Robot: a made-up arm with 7 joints. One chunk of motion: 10 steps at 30 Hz.
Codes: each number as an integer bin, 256 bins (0 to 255) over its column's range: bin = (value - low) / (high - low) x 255, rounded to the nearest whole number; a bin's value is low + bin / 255 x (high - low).
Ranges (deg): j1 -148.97..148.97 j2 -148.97..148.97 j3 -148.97..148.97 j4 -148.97..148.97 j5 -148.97..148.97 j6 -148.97..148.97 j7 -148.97..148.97
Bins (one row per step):
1: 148 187 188 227 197 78 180
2: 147 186 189 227 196 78 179
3: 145 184 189 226 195 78 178
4: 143 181 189 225 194 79 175
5: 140 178 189 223 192 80 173
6: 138 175 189 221 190 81 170
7: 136 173 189 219 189 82 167
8: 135 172 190 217 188 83 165
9: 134 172 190 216 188 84 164
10: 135 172 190 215 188 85 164
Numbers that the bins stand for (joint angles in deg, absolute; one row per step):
1: 23.95 69.52 70.69 116.26 81.20 -57.84 61.34
2: 22.78 68.35 71.86 116.26 80.03 -57.84 60.17
3: 20.45 66.01 71.86 115.09 78.87 -57.84 59.00
4: 18.11 62.51 71.86 113.92 77.70 -56.67 55.50
5: 14.60 59.00 71.86 111.58 75.36 -55.50 53.16
6: 12.27 55.50 71.86 109.24 73.02 -54.33 49.66
7: 9.93 53.16 71.86 106.91 71.86 -53.16 46.15
8: 8.76 51.99 73.02 104.57 70.69 -51.99 43.81
9: 7.59 51.99 73.02 103.40 70.69 -50.83 42.65
10: 8.76 51.99 73.02 102.23 70.69 -49.66 42.65

